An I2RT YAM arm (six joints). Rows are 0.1 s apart.
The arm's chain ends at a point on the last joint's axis. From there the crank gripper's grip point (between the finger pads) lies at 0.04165 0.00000 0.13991 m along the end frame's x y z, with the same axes.
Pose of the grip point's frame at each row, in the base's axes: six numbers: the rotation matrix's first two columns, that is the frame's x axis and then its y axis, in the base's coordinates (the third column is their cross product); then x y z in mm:
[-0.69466 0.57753 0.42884 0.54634 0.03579 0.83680 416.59 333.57 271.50]
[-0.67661 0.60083 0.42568 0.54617 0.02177 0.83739 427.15 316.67 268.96]
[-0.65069 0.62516 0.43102 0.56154 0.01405 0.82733 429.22 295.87 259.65]
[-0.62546 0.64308 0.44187 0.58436 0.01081 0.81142 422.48 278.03 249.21]
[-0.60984 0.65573 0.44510 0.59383 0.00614 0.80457 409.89 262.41 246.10]
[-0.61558 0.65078 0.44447 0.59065 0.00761 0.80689 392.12 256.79 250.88]
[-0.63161 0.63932 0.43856 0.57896 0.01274 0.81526 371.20 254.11 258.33]
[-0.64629 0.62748 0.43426 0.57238 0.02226 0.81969 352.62 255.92 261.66]
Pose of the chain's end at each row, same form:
[-0.69466 0.57753 0.42884 0.54634 0.03579 0.83680 380.05 195.41 301.26]
[-0.67661 0.60083 0.42568 0.54617 0.02177 0.83739 386.23 179.85 299.20]
[-0.65069 0.62516 0.43102 0.56154 0.01405 0.82733 384.81 160.65 292.09]
[-0.62546 0.64308 0.44187 0.58436 0.01081 0.81142 376.19 144.11 284.33]
[-0.60984 0.65573 0.44510 0.59383 0.00614 0.80457 361.86 129.47 282.57]
[-0.61558 0.65078 0.44447 0.59065 0.00761 0.80689 344.76 123.46 286.80]
[-0.63161 0.63932 0.43856 0.57896 0.01274 0.81526 325.37 119.91 292.98]
[-0.64629 0.62748 0.43426 0.57238 0.02226 0.81969 308.93 120.89 295.84]

